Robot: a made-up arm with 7 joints.
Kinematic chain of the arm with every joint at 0, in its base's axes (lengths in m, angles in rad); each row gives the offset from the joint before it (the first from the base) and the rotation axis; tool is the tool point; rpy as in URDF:
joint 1: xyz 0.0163 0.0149 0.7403 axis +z
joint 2: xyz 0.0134 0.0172 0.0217 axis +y
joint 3: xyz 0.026 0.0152 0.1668 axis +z
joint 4: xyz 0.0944 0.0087 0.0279 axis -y
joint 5: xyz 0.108 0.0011 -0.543 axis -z
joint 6: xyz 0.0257 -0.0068 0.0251 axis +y
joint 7: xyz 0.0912 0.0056 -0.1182 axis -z
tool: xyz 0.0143 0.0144 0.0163 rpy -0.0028 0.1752 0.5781
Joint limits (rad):
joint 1: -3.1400..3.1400
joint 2: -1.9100..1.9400
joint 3: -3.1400..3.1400
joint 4: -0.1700..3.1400
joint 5: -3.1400..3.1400
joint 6: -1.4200..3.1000
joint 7: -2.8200..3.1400
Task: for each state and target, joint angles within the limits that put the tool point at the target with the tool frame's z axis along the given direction. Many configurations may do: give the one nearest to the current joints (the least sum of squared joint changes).
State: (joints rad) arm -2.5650 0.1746 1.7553 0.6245 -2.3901 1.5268 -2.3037
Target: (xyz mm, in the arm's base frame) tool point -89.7 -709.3 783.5 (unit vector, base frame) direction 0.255 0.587 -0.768
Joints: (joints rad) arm -2.8898 0.0951 1.2282 1.0134 -2.9359 1.6591 -2.1068
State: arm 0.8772 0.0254 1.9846 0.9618 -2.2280 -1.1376 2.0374
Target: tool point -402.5 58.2 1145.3 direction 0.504 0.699 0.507
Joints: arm 0.6846 0.5169 2.4215 1.5193 -2.4440 -1.3380 2.0161
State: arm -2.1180 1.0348 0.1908 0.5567 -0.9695 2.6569 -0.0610
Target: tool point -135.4 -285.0 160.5 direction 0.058 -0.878 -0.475
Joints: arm -2.3285 1.2645 0.1815 1.4085 -0.6584 2.1398 0.1112
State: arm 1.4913 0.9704 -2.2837 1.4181 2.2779 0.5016 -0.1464
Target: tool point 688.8 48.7 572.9 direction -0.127 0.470 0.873
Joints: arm 1.6531 1.5454 -1.3581 1.0274 1.3818 0.9393 -0.2536
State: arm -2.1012 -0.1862 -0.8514 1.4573 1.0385 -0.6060 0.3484
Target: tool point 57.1 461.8 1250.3 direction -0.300 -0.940 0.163
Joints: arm -2.6680 -0.7690 -0.9607 2.0221 1.2639 -1.3701 0.2986
